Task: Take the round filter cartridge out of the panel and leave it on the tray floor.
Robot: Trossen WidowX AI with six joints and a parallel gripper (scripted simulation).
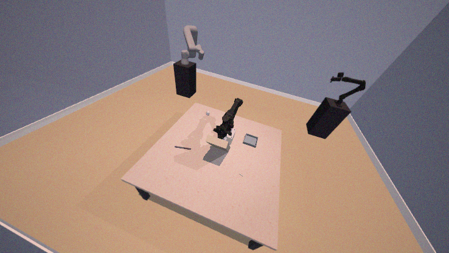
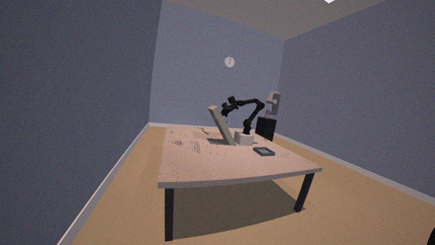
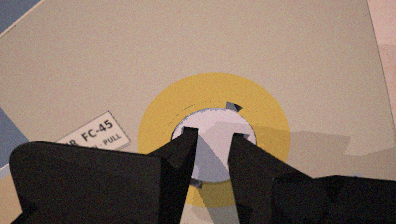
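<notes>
Right now my gripper tip is 1 cm short of the round filter cartridge and 1 cm above it. From my gripper tip the other things lie so: tray (40 cm behind, 29 cm to the left, 27 cm below); small pin (29 cm to the left, 28 cm below, 7 cm ahead); small white cube (64 cm behind, 36 cm to the right, 26 cm below).
</notes>
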